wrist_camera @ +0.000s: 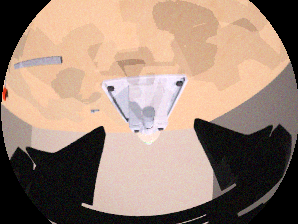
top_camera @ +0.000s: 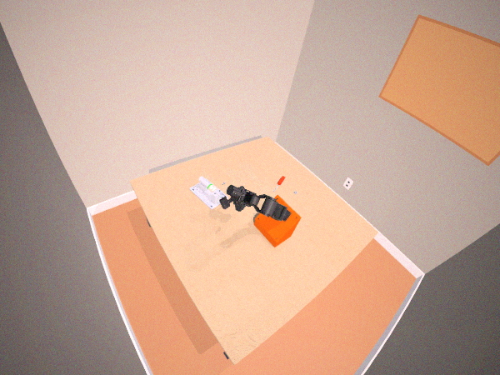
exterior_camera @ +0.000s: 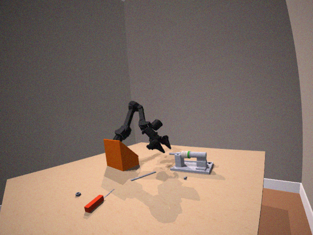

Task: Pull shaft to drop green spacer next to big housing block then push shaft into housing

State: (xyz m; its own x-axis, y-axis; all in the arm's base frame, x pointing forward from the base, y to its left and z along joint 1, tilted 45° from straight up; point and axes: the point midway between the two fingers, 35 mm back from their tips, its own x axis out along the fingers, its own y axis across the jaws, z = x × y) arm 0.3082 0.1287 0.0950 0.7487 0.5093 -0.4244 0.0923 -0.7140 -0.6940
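Right now my gripper tip is 100 mm short of the horizontal shaft, 20 mm above it and 10 mm to the right of it. Also, from my gripper tip: green spacer 140 mm ahead, 20 mm below, 10 mm to the left; then small bolt 180 mm ahead, 130 mm to the right, 90 mm below; then white spacer 130 mm ahead, 20 mm below, 10 mm to the left.
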